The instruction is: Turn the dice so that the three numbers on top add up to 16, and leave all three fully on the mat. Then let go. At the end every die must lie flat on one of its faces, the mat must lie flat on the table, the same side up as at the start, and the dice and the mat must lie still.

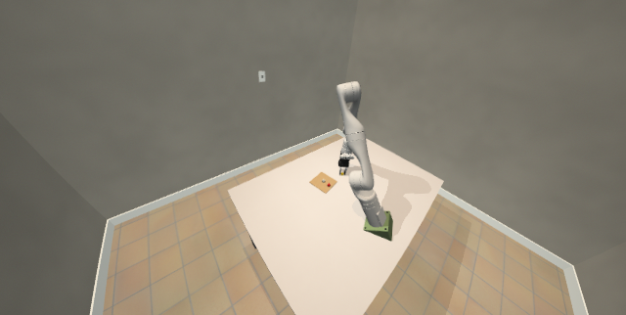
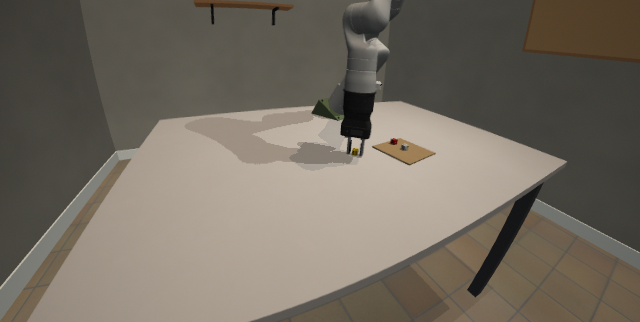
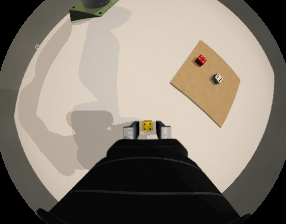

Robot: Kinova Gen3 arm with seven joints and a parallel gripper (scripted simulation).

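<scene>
Right now my hand is 10 mm above the yellow die. Round my hand: white die 160 mm to the left, 40 mm ahead, 10 mm below; tan mat 160 mm to the left, 40 mm ahead, 20 mm below; red die 160 mm to the left, 10 mm below.
</scene>
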